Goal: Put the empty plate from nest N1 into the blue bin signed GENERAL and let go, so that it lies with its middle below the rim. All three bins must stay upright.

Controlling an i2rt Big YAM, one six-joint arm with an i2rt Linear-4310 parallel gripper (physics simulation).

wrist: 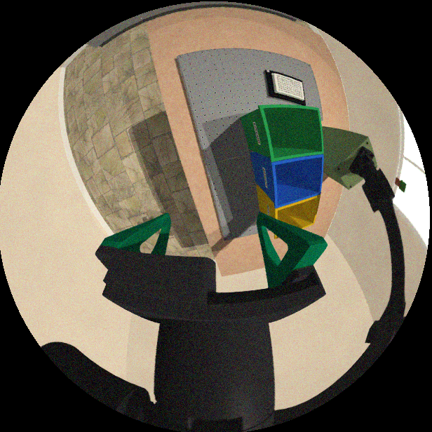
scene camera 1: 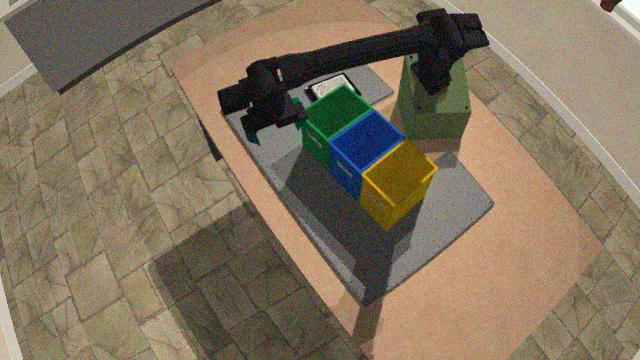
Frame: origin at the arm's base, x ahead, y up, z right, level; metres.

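Seen in the pictures: gripper, fingertip midpoint: (scene camera 1: 278, 135); arm's base, origin of the base link: (scene camera 1: 429, 75).
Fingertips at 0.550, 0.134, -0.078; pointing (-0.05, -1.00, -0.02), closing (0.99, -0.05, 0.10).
Pixels of each thing's middle, then the offset from my fingertips to it, as dx, dy, dz. Level surfaces: height alone.
- white plate, body centre: (scene camera 1: 332, 88) -0.315, -0.316, +0.295
- blue bin, body centre: (scene camera 1: 365, 156) -0.242, -0.245, -0.028
- green bin, body centre: (scene camera 1: 335, 127) -0.215, -0.245, +0.101
- yellow bin, body centre: (scene camera 1: 396, 186) -0.269, -0.245, -0.157
- grey perforated board, its level: dy -0.335
- tan table, its level: dy -0.348
The white plate (scene camera 1: 332, 86) (wrist: 288, 87) lies flat in its black nest (scene camera 1: 358, 93) (wrist: 270, 89) behind the green bin. The blue bin (scene camera 1: 367, 141) (wrist: 298, 180) stands upright between the green bin (scene camera 1: 337, 112) (wrist: 292, 131) and the yellow bin (scene camera 1: 400, 172) (wrist: 300, 212), both also upright. The visible part of the blue bin's inside shows no plate. Sign lettering is too small to read. My gripper (scene camera 1: 277, 131) (wrist: 213, 217) is open with nothing between its green fingers. It hangs above the board beside the green bin, away from the plate.
The bins and nest stand on a grey perforated board (scene camera 1: 450, 200) (wrist: 215, 85) on the tan table (scene camera 1: 530, 250) (wrist: 160, 55). The arm's green pedestal (scene camera 1: 435, 122) (wrist: 345, 155) stands beside the bins. In the scene view, my arm passes above the nest.
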